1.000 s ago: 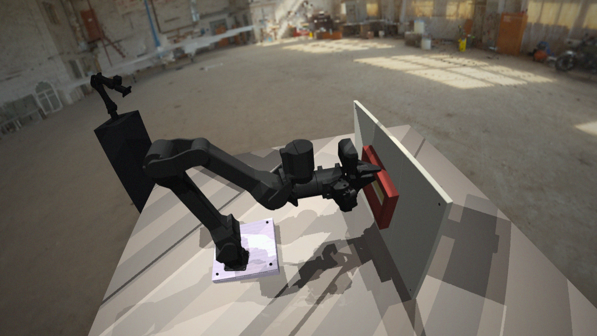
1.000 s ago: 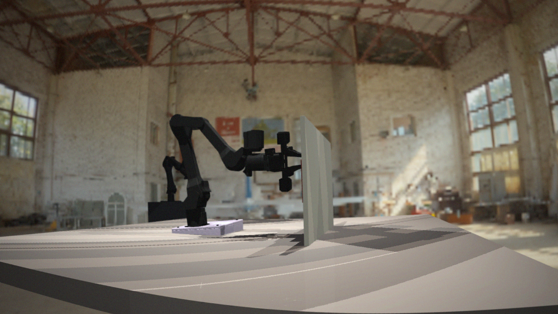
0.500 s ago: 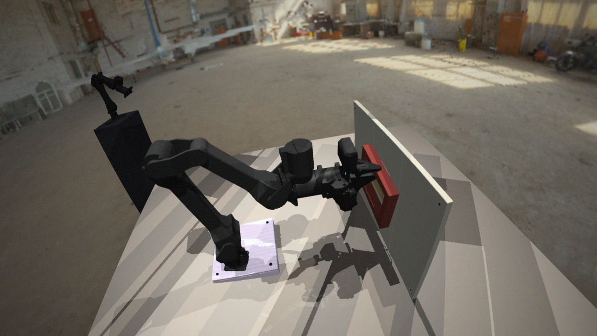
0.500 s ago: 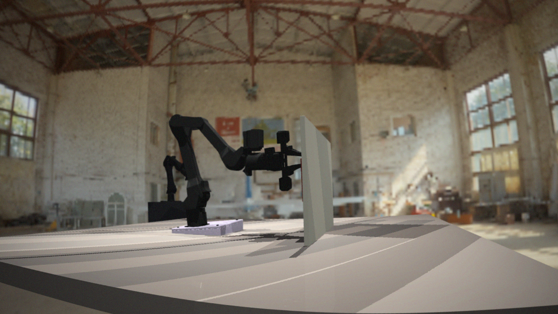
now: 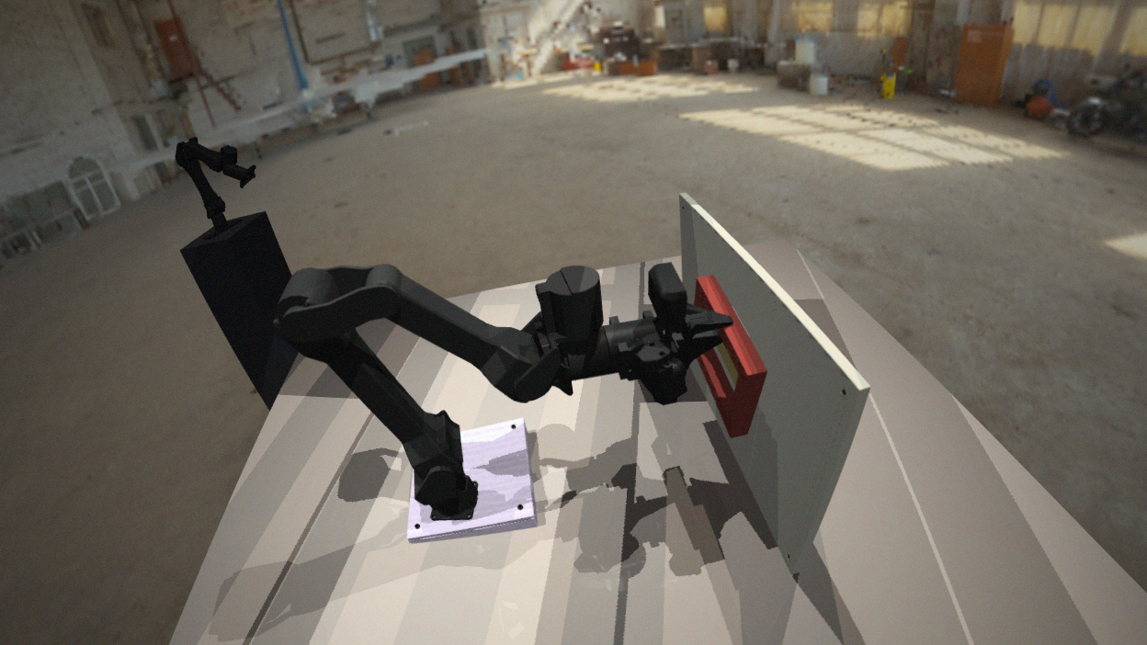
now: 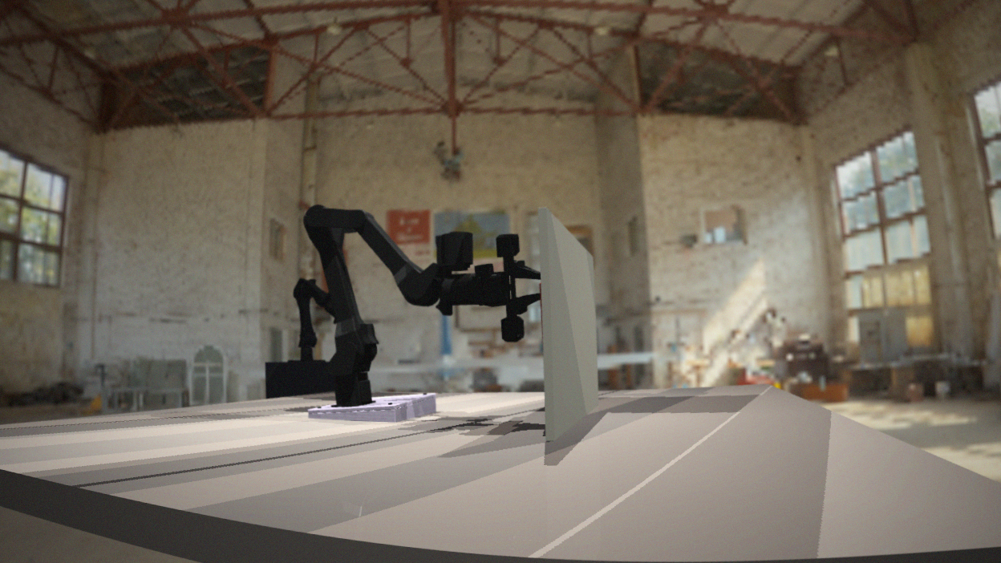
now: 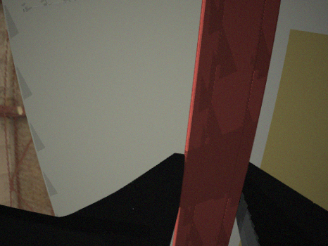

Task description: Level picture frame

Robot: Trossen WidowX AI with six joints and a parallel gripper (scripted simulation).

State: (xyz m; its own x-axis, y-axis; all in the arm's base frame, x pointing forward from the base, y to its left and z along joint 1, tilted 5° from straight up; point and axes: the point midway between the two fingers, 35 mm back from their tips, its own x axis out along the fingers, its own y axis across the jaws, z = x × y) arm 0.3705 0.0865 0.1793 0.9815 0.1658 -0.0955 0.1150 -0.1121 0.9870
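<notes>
My gripper tip is 5 cm above the red picture frame and 1 cm to the right of it. From my gripper tip the other things lie so: wall panel 7 cm below, 2 cm to the left, 2 cm ahead.
</notes>
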